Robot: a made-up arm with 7 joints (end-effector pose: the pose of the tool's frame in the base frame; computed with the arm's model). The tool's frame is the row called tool.
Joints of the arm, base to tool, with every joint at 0 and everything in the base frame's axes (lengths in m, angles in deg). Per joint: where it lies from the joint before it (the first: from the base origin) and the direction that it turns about. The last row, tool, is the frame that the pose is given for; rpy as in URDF.
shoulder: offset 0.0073 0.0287 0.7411 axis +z
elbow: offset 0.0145 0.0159 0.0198 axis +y
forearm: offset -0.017 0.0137 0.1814 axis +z
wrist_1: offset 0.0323 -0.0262 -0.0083 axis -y
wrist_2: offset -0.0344 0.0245 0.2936 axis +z
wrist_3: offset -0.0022 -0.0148 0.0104 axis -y
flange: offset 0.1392 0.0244 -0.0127 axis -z
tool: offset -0.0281 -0.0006 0.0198 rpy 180 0 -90
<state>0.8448 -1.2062 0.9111 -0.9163 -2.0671 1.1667 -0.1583</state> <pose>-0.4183 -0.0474 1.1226 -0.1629 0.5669 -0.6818 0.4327</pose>
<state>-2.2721 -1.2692 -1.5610 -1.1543 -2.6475 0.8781 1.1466</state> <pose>0.0069 0.5576 0.8065 -0.6250 0.4836 -0.5524 0.2650</pose>
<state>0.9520 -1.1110 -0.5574 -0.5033 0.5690 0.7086 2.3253</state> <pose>-0.1511 -0.2647 1.2189 -0.1069 0.7539 0.5635 0.3204</pose>
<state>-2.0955 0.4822 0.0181 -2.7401 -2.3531 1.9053 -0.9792</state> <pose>0.0320 -0.0817 0.4893 0.8244 -0.1170 -0.5112 0.2132</pose>
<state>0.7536 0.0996 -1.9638 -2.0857 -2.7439 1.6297 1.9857</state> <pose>0.1082 -0.3648 0.7350 0.0680 -0.2897 0.8580 0.4186</pose>
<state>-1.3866 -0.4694 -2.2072 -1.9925 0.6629 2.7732 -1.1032</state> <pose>-0.2858 0.3197 0.7425 -0.6748 -0.6236 0.3501 0.1822</pose>
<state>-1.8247 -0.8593 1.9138 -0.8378 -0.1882 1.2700 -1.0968</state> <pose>0.4598 0.3360 0.9807 0.8758 -0.1167 0.2015 0.4229</pose>
